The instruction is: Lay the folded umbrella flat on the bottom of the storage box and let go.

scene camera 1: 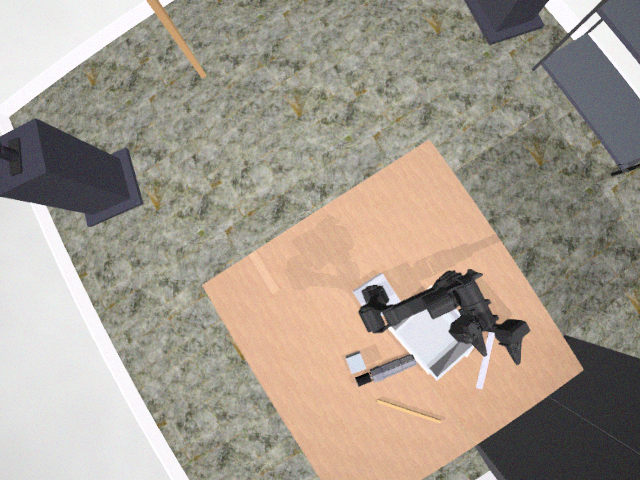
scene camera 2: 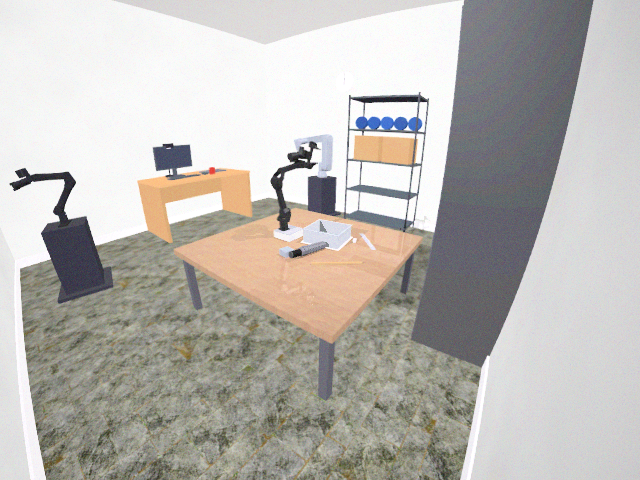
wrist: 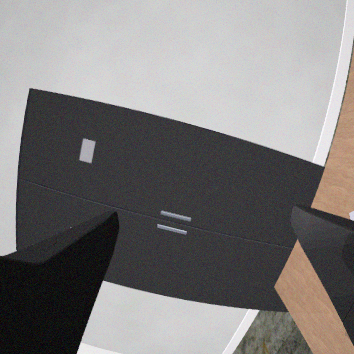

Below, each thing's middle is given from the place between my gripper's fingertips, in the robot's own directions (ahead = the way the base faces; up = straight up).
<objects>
The storage box [scene camera 1: 429,340] is 90 mm ahead of my hand, 10 mm to the left of it and 530 mm below it.
</objects>
